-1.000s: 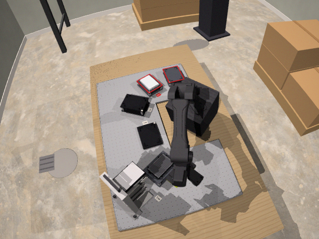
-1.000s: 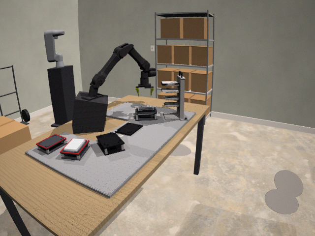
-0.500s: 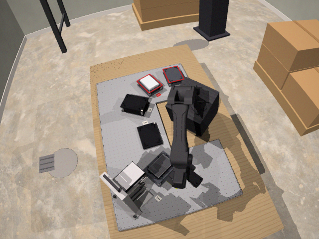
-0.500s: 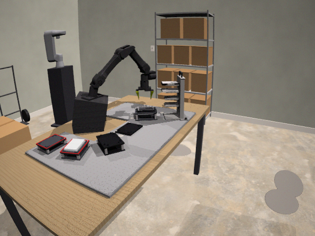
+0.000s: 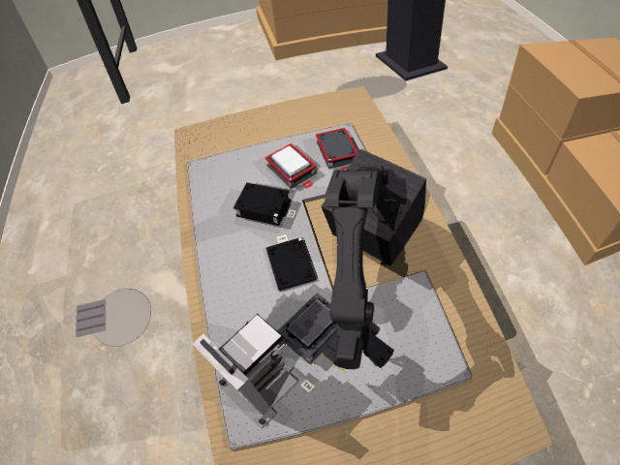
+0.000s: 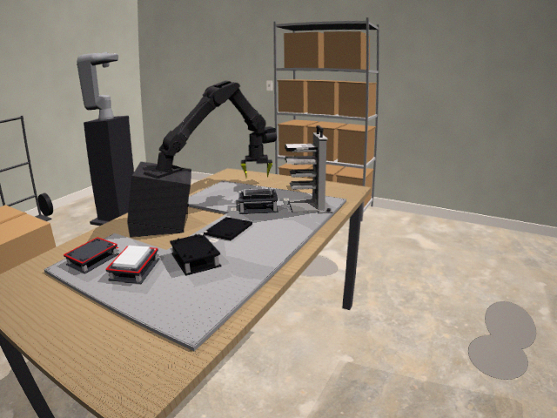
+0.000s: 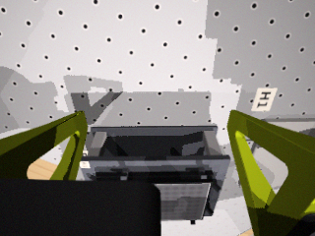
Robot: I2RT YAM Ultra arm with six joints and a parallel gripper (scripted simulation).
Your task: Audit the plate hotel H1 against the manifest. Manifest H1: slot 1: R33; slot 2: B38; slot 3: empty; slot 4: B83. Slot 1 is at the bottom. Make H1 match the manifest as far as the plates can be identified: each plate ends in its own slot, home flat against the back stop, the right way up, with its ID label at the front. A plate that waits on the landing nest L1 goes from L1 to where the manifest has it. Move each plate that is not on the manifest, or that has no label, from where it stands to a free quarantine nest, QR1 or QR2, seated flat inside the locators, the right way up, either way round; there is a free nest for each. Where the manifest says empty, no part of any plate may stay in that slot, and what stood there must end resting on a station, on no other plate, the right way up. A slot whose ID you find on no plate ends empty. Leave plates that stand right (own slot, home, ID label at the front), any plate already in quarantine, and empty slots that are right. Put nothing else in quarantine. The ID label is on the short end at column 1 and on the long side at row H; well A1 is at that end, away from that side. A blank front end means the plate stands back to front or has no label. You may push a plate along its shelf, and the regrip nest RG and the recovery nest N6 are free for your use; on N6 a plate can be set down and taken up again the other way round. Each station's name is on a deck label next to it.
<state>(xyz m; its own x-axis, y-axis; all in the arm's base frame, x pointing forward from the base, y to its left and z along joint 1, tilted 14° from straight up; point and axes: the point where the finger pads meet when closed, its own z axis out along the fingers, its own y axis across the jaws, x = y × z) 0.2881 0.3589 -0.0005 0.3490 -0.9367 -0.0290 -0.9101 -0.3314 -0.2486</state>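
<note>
My gripper is now 130 mm to the left of the dark well plate, 50 mm short of it and 40 mm above it. Round my hand: RG deck label (170 mm to the right, 110 mm below, 50 mm behind); H1 deck label (140 mm ahead, 110 mm below, 10 mm to the left); regrip nest (130 mm to the right, 50 mm below, 50 mm ahead).
</note>
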